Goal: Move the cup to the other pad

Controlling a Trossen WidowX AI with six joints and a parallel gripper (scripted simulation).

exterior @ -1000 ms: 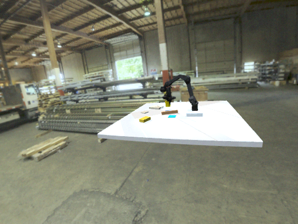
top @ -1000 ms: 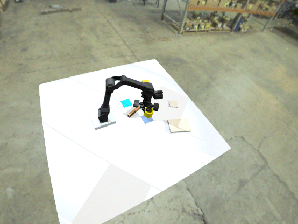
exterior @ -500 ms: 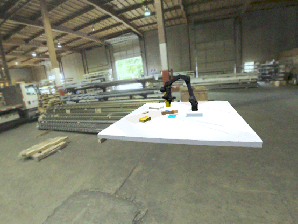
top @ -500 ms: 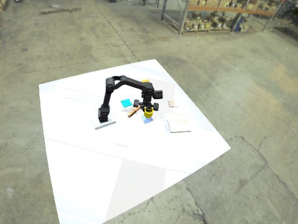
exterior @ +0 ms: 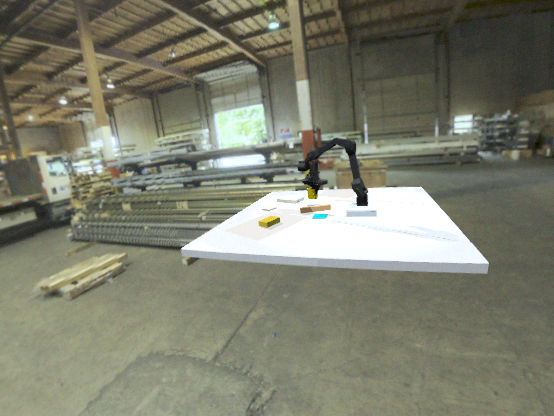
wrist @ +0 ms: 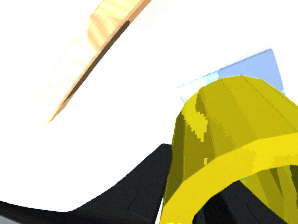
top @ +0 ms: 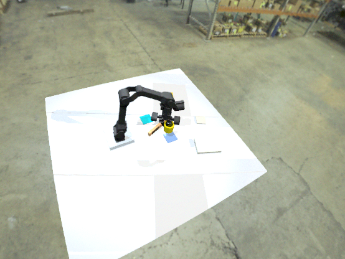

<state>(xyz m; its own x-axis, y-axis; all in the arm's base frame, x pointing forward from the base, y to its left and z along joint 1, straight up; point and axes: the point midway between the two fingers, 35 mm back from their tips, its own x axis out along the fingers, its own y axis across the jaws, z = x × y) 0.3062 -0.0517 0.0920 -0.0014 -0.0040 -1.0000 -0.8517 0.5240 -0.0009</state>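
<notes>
The cyan pad lies 180 mm to the left of my gripper tip, 100 mm below it and 60 mm behind it. Round my gripper tip: yellow cup 20 mm to the right, 20 mm ahead; then wooden bar 90 mm below, 70 mm to the left, 10 mm behind; then blue pad 100 mm below, 40 mm to the right, 40 mm ahead.
</notes>
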